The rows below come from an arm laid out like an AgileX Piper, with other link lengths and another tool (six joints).
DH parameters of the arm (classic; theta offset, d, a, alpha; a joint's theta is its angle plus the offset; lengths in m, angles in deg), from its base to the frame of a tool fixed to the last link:
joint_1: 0 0.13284 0 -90
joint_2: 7.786 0 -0.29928 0
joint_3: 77.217 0 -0.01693 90
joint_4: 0 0.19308 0 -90
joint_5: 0 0 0 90
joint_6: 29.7 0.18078 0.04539 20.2
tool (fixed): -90 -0.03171 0 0
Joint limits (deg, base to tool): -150..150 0..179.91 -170..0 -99.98..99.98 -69.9..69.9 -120..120
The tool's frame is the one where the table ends.
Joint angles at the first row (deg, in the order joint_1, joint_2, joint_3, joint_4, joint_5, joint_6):
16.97 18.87 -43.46 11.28 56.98 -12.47
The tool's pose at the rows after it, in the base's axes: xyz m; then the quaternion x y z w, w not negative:
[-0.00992 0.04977 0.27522 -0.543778 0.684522 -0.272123 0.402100]
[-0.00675 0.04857 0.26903 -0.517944 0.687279 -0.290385 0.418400]
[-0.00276 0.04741 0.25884 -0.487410 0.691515 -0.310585 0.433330]
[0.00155 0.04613 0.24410 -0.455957 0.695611 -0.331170 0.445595]
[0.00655 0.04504 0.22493 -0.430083 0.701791 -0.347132 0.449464]
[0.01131 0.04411 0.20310 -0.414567 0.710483 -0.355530 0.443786]
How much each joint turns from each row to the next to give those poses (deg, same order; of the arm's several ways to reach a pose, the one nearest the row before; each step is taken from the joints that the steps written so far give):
-0.92 -1.86 1.65 -0.66 -2.33 0.17
-1.63 -2.49 2.84 -0.54 -3.65 0.17
-2.21 -3.04 4.01 -0.43 -4.36 0.17
-2.46 -3.56 5.07 -0.30 -4.71 0.08
-2.36 -3.26 5.73 -0.13 -4.40 0.02
-1.82 -2.44 5.71 -0.02 -3.46 -0.02

